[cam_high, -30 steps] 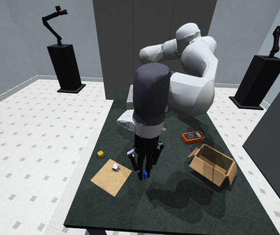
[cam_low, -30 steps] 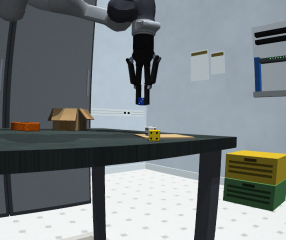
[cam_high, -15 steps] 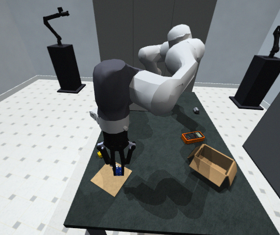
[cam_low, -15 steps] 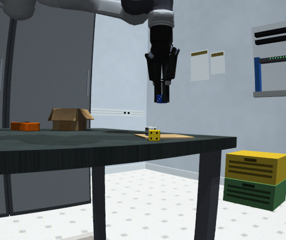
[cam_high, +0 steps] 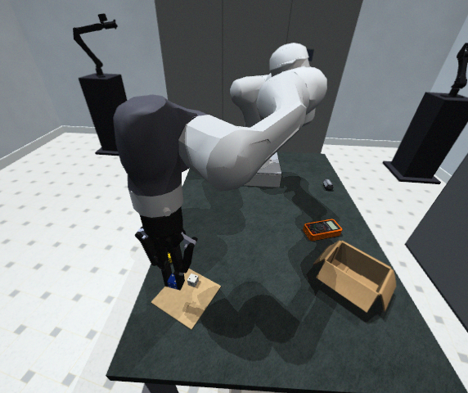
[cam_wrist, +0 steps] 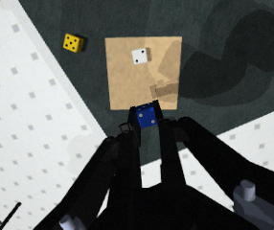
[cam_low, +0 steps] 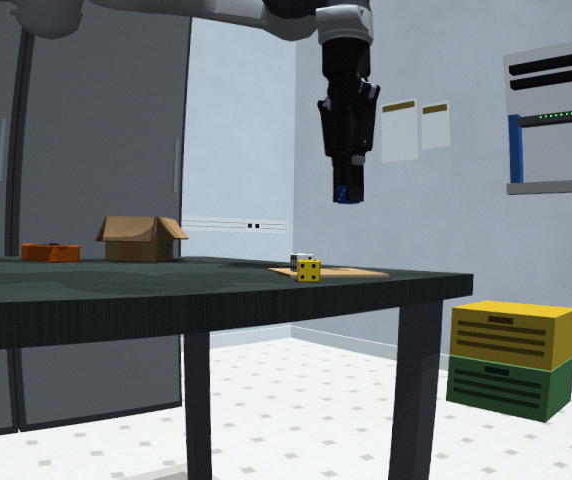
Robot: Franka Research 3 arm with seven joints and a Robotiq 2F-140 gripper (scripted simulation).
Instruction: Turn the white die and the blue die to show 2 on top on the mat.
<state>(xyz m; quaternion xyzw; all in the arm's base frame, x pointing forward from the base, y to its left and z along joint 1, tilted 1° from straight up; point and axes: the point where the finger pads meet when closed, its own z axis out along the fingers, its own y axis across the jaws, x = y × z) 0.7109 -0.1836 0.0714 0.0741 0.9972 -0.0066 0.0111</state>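
Now: the tan mat 30 mm behind my hand, 10 mm to the left of it and 140 mm below it. From my hand the other things lie so: blue die 20 mm below; then yellow die 140 mm behind, 80 mm to the right, 130 mm below; then white die 70 mm behind, 20 mm to the left, 120 mm below.
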